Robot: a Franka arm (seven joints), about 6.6 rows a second.
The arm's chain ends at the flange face. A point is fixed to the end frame.
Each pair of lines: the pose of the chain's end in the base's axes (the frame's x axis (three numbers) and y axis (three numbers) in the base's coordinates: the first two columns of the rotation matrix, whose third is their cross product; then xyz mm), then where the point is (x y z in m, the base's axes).
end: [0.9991, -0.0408, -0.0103, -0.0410, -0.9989, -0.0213, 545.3, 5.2, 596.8]
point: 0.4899 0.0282 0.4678
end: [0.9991, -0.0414, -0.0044, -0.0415, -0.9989, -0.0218, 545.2, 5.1, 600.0]
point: 0.4905 0.0282 0.4707
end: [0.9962, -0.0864, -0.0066, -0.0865, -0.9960, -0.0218, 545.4, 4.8, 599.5]
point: 0.4916 0.0304 0.4703
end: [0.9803, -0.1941, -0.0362, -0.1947, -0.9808, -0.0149, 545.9, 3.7, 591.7]
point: 0.4912 0.0348 0.4641
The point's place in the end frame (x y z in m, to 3 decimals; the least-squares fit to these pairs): -0.055 -0.018 0.130
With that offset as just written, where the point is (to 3 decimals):
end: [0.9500, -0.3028, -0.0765, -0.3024, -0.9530, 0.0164, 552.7, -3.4, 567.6]
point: 0.496 0.031 0.442
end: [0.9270, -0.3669, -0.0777, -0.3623, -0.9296, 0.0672, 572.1, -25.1, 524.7]
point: 0.515 0.007 0.398
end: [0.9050, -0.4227, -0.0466, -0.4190, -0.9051, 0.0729, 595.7, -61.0, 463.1]
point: 0.544 -0.027 0.335
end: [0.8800, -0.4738, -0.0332, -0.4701, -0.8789, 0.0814, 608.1, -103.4, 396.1]
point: 0.559 -0.069 0.267
